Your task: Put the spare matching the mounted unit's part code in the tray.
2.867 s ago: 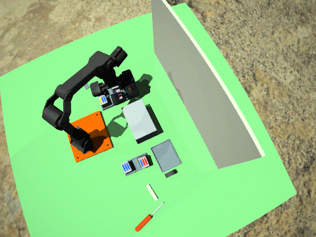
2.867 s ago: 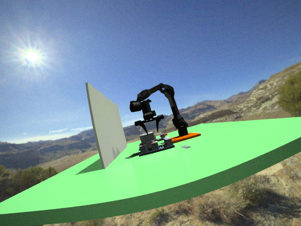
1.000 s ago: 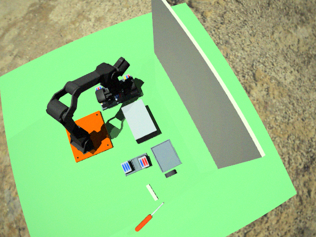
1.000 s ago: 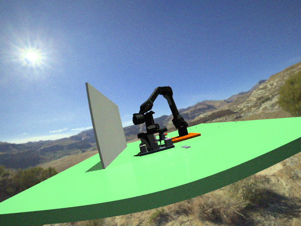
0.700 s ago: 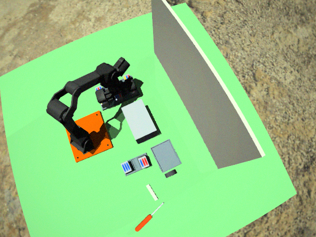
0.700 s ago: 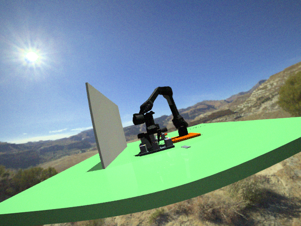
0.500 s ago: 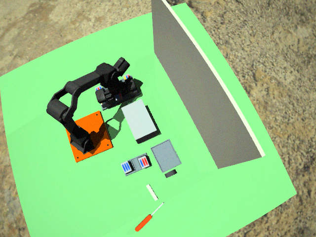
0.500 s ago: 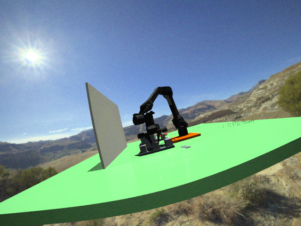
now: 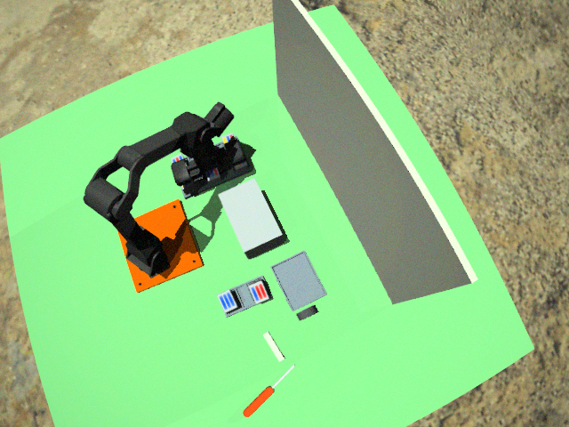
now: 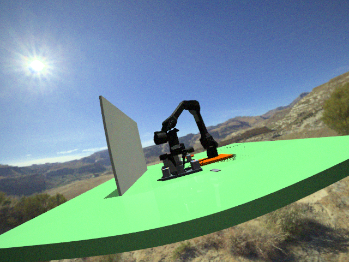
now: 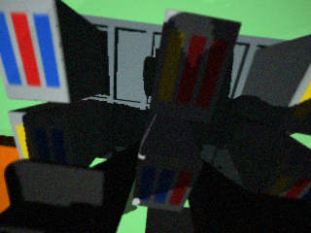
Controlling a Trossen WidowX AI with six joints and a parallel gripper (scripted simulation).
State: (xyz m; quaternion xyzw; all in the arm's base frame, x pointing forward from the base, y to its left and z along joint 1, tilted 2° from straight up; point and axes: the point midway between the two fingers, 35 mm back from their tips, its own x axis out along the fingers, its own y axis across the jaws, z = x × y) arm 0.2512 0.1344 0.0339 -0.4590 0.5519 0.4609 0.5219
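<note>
Right now the grey tray is 36 cm to the right of my gripper tip, 5 cm ahead of it and 2 cm below it. From my gripper tip the other things lie so: pale mounted unit 16 cm to the right, 3 cm ahead, 3 cm above; grey wall panel 27 cm ahead, 20 cm above, 19 cm to the right; black puck 44 cm to the right, 3 cm ahead.
</note>
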